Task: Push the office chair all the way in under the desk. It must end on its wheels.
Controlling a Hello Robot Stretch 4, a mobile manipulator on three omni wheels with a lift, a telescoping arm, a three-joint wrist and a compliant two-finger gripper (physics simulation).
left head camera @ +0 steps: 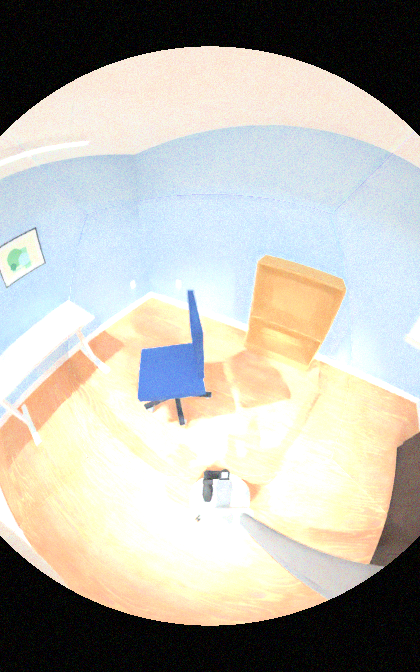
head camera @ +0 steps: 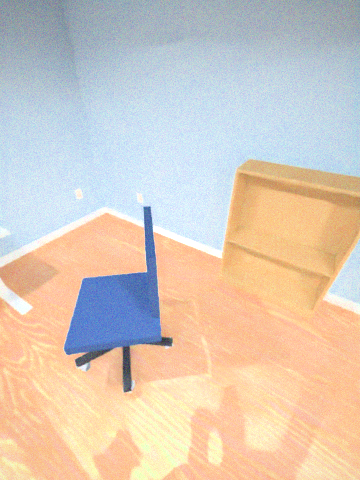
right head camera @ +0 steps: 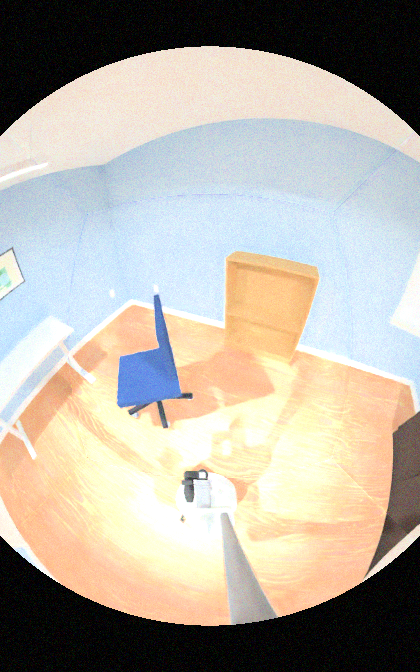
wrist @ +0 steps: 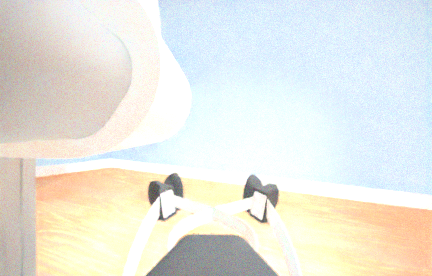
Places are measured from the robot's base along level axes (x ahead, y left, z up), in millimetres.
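Pixels of known places: gripper, fingertip midpoint: (wrist: 213, 188).
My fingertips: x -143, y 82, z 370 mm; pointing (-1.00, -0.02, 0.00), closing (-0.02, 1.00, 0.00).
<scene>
Behind a point stands the place of what it marks.
The blue office chair (head camera: 115, 312) {x 840, y 417, z 443 mm} (left head camera: 167, 372) (right head camera: 145, 377) stands upright on its black wheeled base, apart from the desk. Its backrest is on the right side of the seat, and the seat's open side faces left towards the desk. The white desk (left head camera: 45, 340) (right head camera: 35, 350) stands along the left wall in both side head views; in the head camera a white foot of it shows at the left edge. My gripper (wrist: 213, 188) {x -143, y 82, z 370 mm} is open in the wrist view, with its two dark fingertips apart and floor and wall behind them. It is away from the chair.
A wooden bookshelf (head camera: 231, 210) {x 1611, y -275, z 719 mm} (left head camera: 254, 305) (right head camera: 230, 300) stands against the wall, right of the chair. A dark brown cabinet (left head camera: 400, 505) (right head camera: 407, 485) is at the right edge. A framed picture (left head camera: 21, 257) hangs above the desk.
</scene>
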